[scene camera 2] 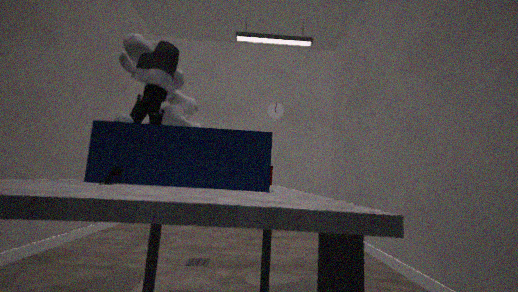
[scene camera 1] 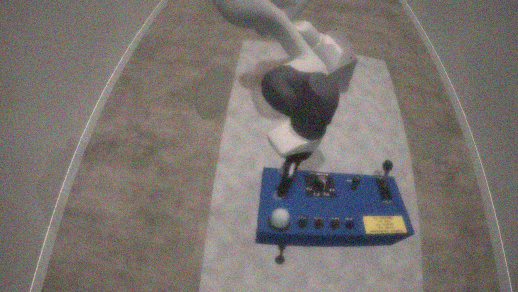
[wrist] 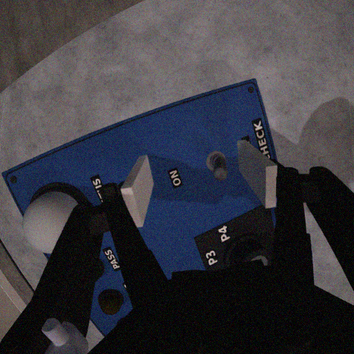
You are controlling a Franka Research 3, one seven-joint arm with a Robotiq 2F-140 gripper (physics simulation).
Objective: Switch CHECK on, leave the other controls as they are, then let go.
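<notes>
The blue control box [scene camera 1: 345,206] [scene camera 2: 180,156] [wrist: 170,132] stands on the table. The CHECK switch [wrist: 217,165] is a small metal toggle between the ON label [wrist: 175,178] and the partly hidden OFF label, beside the CHECK label [wrist: 259,137]. Its tip shows below its base, not pointing at ON; its exact setting is hard to tell. My gripper [scene camera 1: 283,192] [scene camera 2: 146,120] [wrist: 194,162] is open and empty, low over the box. Its two pads stand on either side of the toggle, the right pad nearer to it, with gaps showing. In scene camera 1 the gripper hides the switch.
Beside the gripper are the dark program dial [scene camera 1: 320,185] [wrist: 247,250] and a white dome lamp [scene camera 1: 279,219] [wrist: 50,222]. Further along the box are a small toggle [scene camera 1: 355,181], a ball-topped lever [scene camera 1: 387,165], a row of small round lamps or buttons and a yellow label [scene camera 1: 384,225].
</notes>
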